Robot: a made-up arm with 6 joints. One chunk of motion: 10 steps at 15 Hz.
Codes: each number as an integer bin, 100 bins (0 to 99) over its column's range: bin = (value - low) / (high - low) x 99, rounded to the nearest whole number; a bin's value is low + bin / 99 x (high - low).
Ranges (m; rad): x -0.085..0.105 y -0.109..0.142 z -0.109..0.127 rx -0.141..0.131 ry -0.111..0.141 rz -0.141..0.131
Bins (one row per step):
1: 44 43 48 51 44 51
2: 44 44 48 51 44 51
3: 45 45 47 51 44 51
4: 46 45 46 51 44 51
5: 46 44 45 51 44 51
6: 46 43 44 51 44 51
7: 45 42 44 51 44 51
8: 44 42 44 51 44 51
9: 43 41 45 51 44 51
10: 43 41 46 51 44 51
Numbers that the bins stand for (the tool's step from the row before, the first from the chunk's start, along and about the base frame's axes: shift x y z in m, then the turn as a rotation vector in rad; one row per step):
1: -0.00056 0.00002 0.00542 -0.00088 0.00100 -0.00088
2: -0.00056 0.00256 0.00542 -0.00088 0.00100 -0.00088
3: 0.00136 0.00509 0.00304 -0.00088 0.00100 -0.00088
4: 0.00328 0.00509 0.00066 -0.00088 0.00100 -0.00088
5: 0.00328 0.00256 -0.00173 -0.00088 0.00100 -0.00088
6: 0.00328 0.00002 -0.00411 -0.00088 0.00100 -0.00088
7: 0.00136 -0.00252 -0.00411 -0.00088 0.00100 -0.00088
8: -0.00056 -0.00252 -0.00411 -0.00088 0.00100 -0.00088
9: -0.00247 -0.00505 -0.00173 -0.00088 0.00100 -0.00088
10: -0.00247 -0.00505 0.00066 -0.00088 0.00100 -0.00088

